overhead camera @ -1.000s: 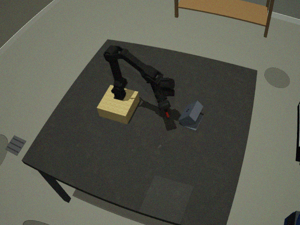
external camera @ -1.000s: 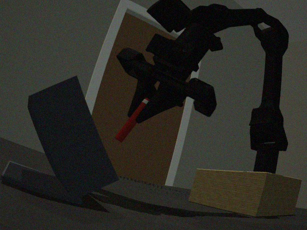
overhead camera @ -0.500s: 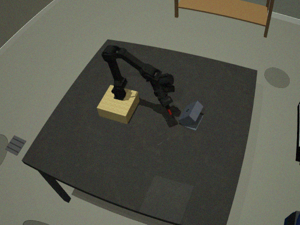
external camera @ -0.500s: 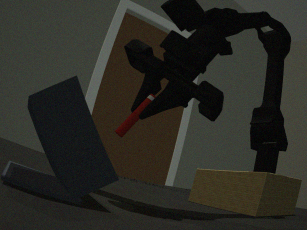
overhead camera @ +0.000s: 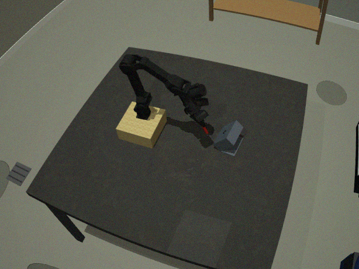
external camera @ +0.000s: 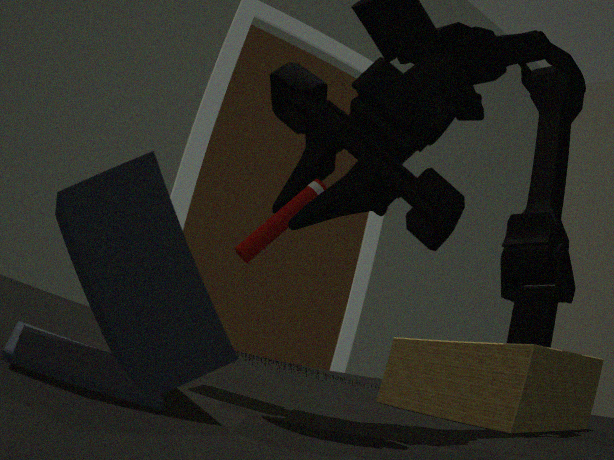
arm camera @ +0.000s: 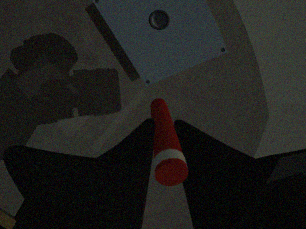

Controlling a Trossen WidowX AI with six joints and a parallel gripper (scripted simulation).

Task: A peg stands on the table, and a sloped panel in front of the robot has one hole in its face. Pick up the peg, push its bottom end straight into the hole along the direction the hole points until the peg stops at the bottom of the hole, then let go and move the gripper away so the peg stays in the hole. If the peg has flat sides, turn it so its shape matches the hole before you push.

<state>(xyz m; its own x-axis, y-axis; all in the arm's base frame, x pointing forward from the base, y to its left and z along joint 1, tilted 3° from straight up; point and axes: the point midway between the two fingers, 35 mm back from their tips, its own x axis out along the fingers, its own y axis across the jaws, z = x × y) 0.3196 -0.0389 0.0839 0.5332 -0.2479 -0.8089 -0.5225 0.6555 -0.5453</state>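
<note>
Now: the sloped panel 120 mm ahead of my gripper tip, 30 mm to the left of it and 70 mm below it. The rest, counted from my gripper tip: red peg 10 mm behind, 10 mm above; flat grey foot 140 mm ahead, 30 mm to the left, 140 mm below.
</note>
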